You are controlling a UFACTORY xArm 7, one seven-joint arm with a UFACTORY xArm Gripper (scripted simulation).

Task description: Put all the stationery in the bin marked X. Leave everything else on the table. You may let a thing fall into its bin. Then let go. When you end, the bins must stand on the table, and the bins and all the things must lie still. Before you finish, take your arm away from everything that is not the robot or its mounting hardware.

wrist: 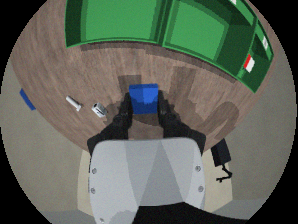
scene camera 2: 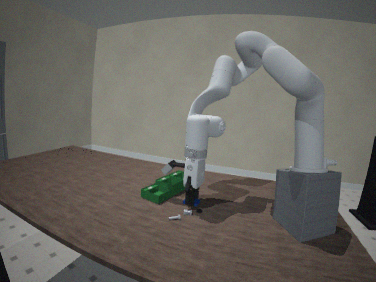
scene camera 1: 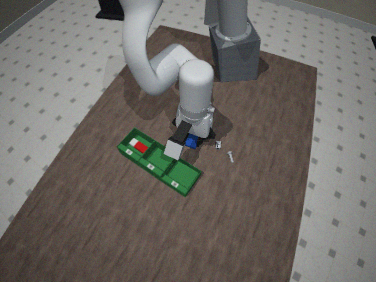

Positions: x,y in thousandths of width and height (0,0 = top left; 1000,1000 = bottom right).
Labels:
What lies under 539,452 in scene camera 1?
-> My gripper.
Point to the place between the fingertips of my gripper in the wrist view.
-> At 485,444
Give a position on a green three-compartment bin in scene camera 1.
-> At 477,622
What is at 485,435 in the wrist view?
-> A blue block.

